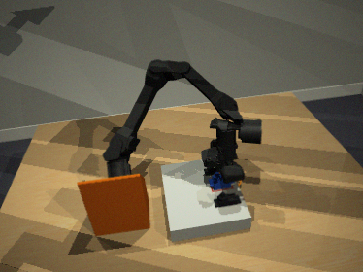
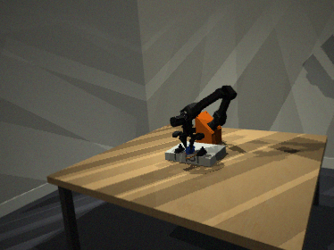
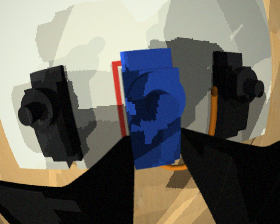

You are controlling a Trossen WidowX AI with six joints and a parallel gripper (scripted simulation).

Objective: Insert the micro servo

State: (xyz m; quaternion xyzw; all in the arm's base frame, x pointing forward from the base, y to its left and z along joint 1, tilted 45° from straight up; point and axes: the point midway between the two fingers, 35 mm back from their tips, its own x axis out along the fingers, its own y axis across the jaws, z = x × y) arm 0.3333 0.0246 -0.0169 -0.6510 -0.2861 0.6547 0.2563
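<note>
Right now my gripper tip is 12 cm past the pale grey deck and 5 cm above it.
</note>
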